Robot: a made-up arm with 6 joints. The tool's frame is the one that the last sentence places.
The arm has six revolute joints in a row. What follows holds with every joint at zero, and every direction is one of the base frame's. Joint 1 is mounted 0.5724 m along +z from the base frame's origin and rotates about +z. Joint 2 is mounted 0.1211 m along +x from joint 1 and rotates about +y. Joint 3 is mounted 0.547 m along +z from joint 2 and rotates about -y. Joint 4 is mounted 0.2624 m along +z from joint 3 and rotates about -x. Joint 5 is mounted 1.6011 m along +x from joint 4 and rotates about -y. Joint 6 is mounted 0.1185 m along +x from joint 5 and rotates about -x. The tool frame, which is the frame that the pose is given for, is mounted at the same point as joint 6; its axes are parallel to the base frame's.
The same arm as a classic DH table. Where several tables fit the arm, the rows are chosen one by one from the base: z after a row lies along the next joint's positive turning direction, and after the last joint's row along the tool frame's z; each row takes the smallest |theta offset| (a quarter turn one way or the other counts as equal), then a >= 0, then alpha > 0; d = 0 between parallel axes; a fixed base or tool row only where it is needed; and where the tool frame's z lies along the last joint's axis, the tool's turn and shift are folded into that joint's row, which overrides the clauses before.
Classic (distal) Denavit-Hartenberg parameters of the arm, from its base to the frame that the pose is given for. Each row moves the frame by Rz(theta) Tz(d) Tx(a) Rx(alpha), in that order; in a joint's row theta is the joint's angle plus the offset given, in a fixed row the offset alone. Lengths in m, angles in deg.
joint 1: d 0.5724, theta_offset 0.00, a 0.1211, alpha -90.00
joint 2: d 0.0000, theta_offset -90.00, a 0.5470, alpha 180.00
joint 3: d 0.0000, theta_offset 0.00, a 0.2624, alpha -90.00
joint 4: d -1.6011, theta_offset 0.00, a 0.0000, alpha 90.00
joint 5: d 0.0000, theta_offset 0.00, a 0.0000, alpha -90.00
joint 6: d -0.1185, theta_offset 90.00, a 0.0000, alpha 90.00
tool (fixed): d 0.0000, theta_offset -90.00, a 0.0000, alpha 0.00

